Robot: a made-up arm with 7 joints.
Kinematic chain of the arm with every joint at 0, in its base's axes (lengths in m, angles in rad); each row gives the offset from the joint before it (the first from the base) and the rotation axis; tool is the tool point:
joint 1: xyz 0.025 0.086 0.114 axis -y
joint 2: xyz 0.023 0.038 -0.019 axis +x
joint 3: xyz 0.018 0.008 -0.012 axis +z
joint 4: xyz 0.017 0 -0.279 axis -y
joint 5: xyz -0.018 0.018 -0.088 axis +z
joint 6: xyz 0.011 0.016 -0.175 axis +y
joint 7: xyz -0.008 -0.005 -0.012 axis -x
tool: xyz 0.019 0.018 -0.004
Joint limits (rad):
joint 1: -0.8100..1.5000
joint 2: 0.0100..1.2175
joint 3: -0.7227..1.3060
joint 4: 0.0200..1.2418
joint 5: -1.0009..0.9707
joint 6: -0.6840..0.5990
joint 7: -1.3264..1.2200
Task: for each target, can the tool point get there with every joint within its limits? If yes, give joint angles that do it. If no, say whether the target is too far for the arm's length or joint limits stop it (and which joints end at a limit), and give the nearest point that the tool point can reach.
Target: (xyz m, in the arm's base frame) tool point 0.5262 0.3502 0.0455
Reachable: yes | joints 0.7831 0.4094 -0.0060 1.0631 0.7440 -0.1445 0.9911
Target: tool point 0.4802 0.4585 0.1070
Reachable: yes | joints 1.1247 0.5534 0.1624 0.5687 0.1558 0.0853 -1.0804
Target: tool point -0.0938 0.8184 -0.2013
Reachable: no: too far | nearest point -0.0690 0.6637 -0.1354 | short by 0.170 m
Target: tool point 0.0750 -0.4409 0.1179
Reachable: no: joint limits stop it (at a limit: joint 2, joint 3, joint 4, joint 5, joint 6) | nearest point 0.4857 -0.0585 0.1499 | short by 0.562 m
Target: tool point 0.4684 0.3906 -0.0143
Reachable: yes | joints 0.6721 0.5787 -0.0694 0.8963 -0.2971 -0.4148 -0.9694
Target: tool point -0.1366 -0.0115 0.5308
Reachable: no: joint limits stop it (at a limit: joint 1, joint 2, joint 4, joint 6) | nearest point 0.0843 0.4963 0.4158 | short by 0.566 m
